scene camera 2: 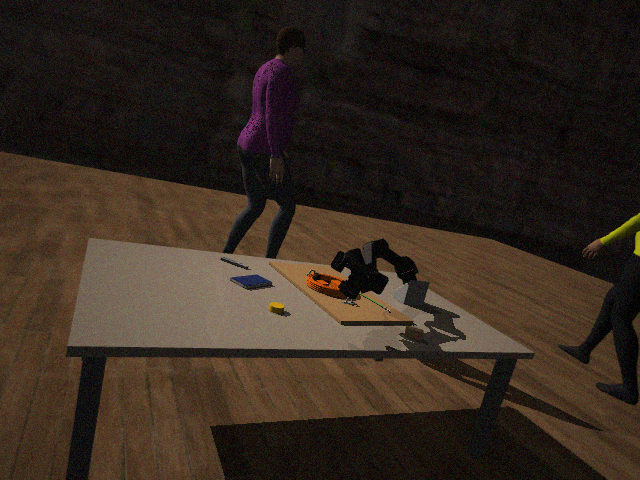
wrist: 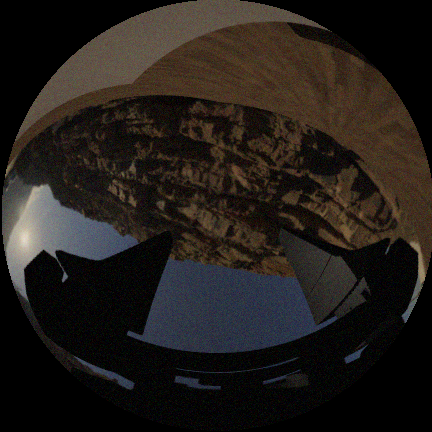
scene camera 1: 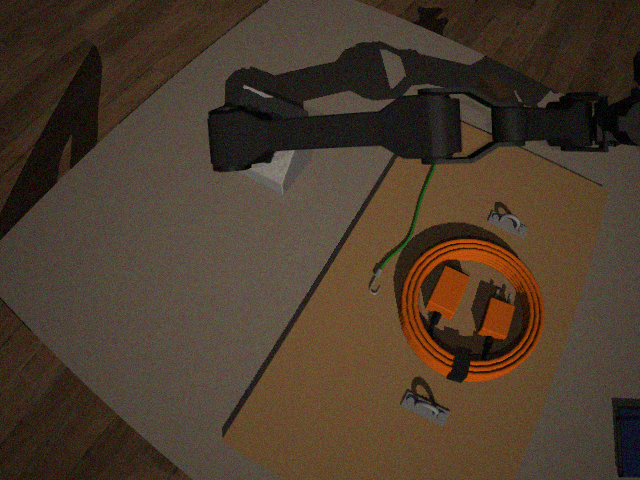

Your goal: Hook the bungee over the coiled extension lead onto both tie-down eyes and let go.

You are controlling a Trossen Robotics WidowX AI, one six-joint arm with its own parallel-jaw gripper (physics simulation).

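Places are measured from the arm's base along level axes (x ahead, y left, z up), in metres.
Pixels of known places: gripper, between the fingertips: [scene camera 2: 357,266] [wrist: 226,234]; arm's base, origin of its link: [scene camera 2: 411,287] [scene camera 1: 257,137].
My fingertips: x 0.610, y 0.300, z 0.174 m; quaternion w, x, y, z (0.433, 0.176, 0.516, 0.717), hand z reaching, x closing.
For each thing: its top centre in the pictures, then the offset to it from my fingertips. Level surfaces: height alone.
- green bungee, centre of its top: [scene camera 1: 409,212] [scene camera 2: 368,296] 0.363 m back, 0.294 m right, 0.219 m down
- wooden board, height of its surface: 0.225 m down
- metal hook, centre of its top: [scene camera 1: 376,284] 0.360 m back, 0.420 m right, 0.220 m down
- orange coiled extension lead, centre of its top: [scene camera 1: 475,303] [scene camera 2: 330,281] 0.229 m back, 0.399 m right, 0.195 m down
- blue book, centre of its top: [scene camera 2: 252,279] 0.097 m ahead, 0.461 m right, 0.225 m down
- pen, centre of its top: [scene camera 2: 235,261] 0.080 m ahead, 0.680 m right, 0.225 m down
- yellow tape measure, centre of its top: [scene camera 2: 277,305] 0.119 m ahead, 0.208 m right, 0.218 m down
- table, height of its surface: 0.237 m down
A green bungee [scene camera 1: 415,219] [scene camera 2: 373,301] lies on the wooden board [scene camera 1: 337,381] [scene camera 2: 358,315], left of the coil. One metal hook [scene camera 1: 374,284] rests on the board; its other end runs under my arm and is hidden. The orange coiled extension lead [scene camera 1: 470,251] [scene camera 2: 323,285] lies flat with two orange plugs [scene camera 1: 448,291] inside it. One tie-down eye [scene camera 1: 507,221] sits beyond the coil and one tie-down eye [scene camera 1: 425,405] sits in front of it; both are bare. My gripper [wrist: 226,234] is open and empty; it faces the rock wall and sky, away from the board.
My arm [scene camera 1: 347,129] [scene camera 2: 366,271] spans over the board's far edge from a grey base block [scene camera 1: 282,171] [scene camera 2: 414,291]. A blue book [scene camera 2: 250,281], a pen [scene camera 2: 234,263] and a yellow tape measure [scene camera 2: 276,308] lie on the table [scene camera 1: 175,248]. A person [scene camera 2: 268,138] stands behind it.
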